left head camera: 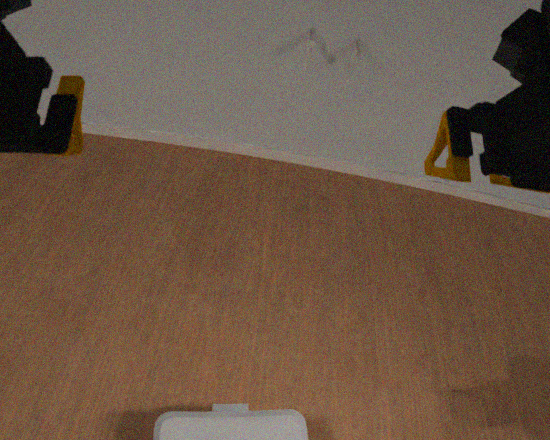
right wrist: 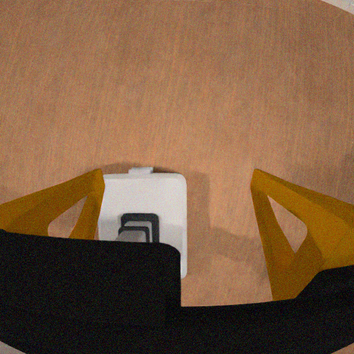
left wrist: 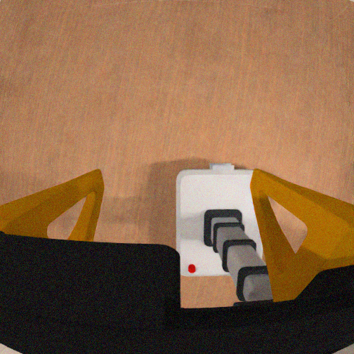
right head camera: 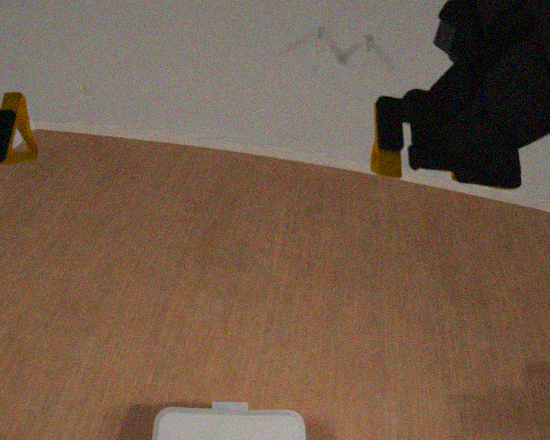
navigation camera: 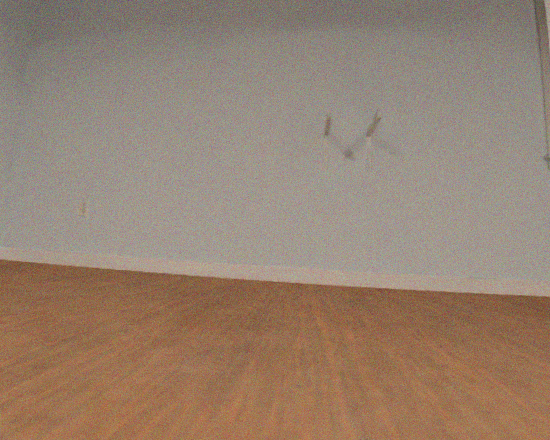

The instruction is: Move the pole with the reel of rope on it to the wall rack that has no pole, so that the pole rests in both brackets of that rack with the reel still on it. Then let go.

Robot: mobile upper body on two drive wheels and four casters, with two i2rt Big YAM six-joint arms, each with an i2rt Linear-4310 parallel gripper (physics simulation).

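Places are measured from the left arm's base along level axes (x ahead, y left, z up), in millimetres.
Where they show: left gripper, fingertip midpoint: (left head camera: pixel 36 146); right gripper, fingertip midpoint: (left head camera: pixel 460 173) (right head camera: pixel 414 169).
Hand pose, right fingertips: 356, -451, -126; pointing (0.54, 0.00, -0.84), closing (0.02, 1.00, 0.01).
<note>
Each offset is from my right fingertips to the centre of the thing, as dx, dy, dz. "pt": to the spot under its first point. Level surfaces: height alone.
The pole and the reel of rope do not show in any view. Two slim brownish upright pieces @[pt +1522, -152, -356] (navigation camera: pixel 327 125) @[pt +1467, -407, -355] (navigation camera: pixel 373 125) stand on the wall in the navigation camera, with thin V-like shadows; they may be the brackets of a bare rack, but are too faint to be sure. Similar faint marks @[pt +1526, -150, -318] (left head camera: pixel 311 34) (right head camera: pixel 320 33) show on the wall in both head views. My left gripper (left wrist: pixel 176 177) is open and empty; part of it is cut off at the left of both head views. My right gripper (right wrist: pixel 177 177) (left head camera: pixel 475 175) (right head camera: pixel 432 175) is open and empty at the right.
My white base (left head camera: pixel 232 425) (right head camera: pixel 230 425) (left wrist: pixel 200 192) (right wrist: pixel 170 200) is below, with a grey column (left wrist: pixel 245 260) on it. A grey wall (navigation camera: pixel 200 150) with a pale baseboard (navigation camera: pixel 200 267) stands ahead across the wooden floor @[dz -1284] (navigation camera: pixel 250 360). A narrow brownish upright edge (navigation camera: pixel 542 75) shows at far right.
</note>
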